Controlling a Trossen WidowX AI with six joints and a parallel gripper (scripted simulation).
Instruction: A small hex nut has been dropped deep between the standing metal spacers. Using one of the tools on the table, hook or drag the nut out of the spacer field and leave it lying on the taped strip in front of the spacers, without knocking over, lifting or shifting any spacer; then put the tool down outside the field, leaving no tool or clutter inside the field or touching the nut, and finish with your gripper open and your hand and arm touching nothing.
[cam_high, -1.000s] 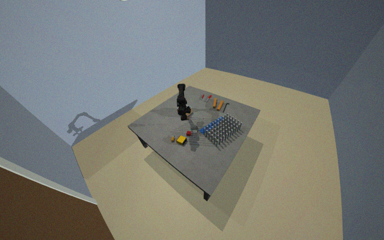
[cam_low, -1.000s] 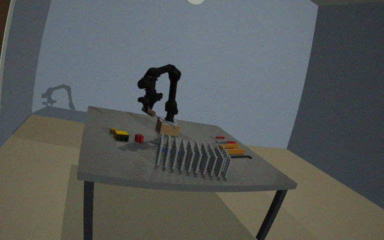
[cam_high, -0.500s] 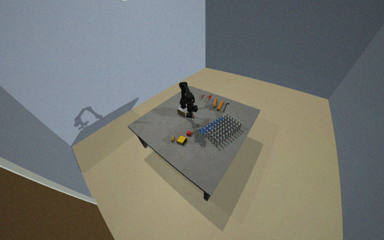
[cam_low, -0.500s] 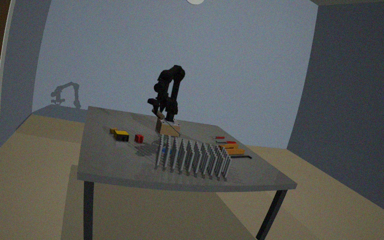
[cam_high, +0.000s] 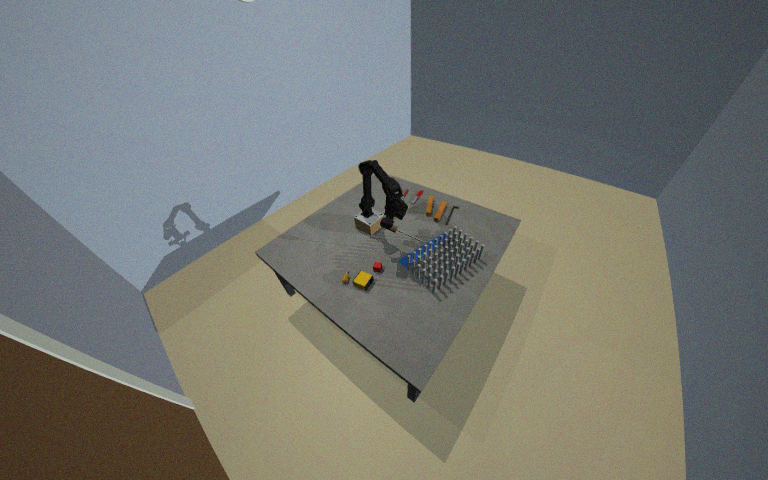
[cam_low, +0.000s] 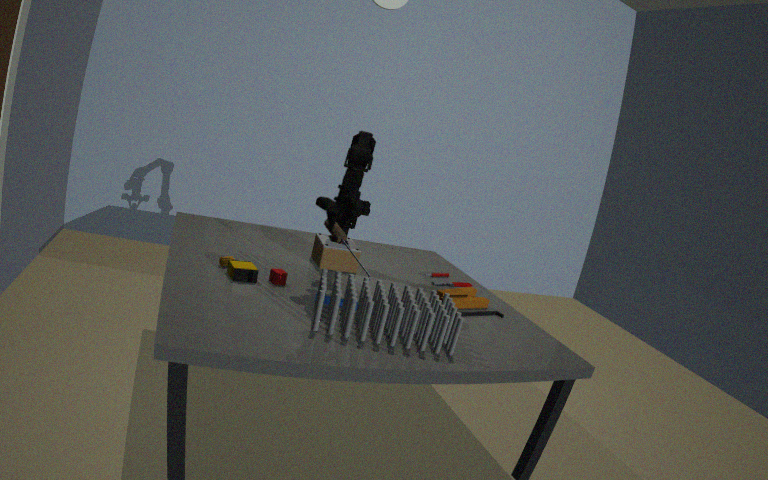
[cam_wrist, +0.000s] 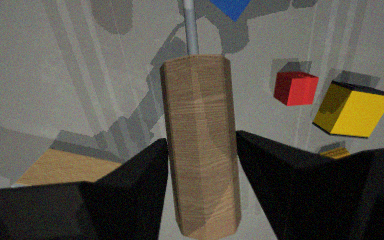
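The blue taped strip is 180 mm below my gripper tip, 170 mm ahead of it and 140 mm to the left of it. Round my gripper tip: red cube 170 mm below, 160 mm to the right, 50 mm ahead; yellow block 280 mm to the right, 160 mm below, 50 mm ahead; metal-shafted tool 90 mm ahead, 40 mm to the left, 40 mm below.
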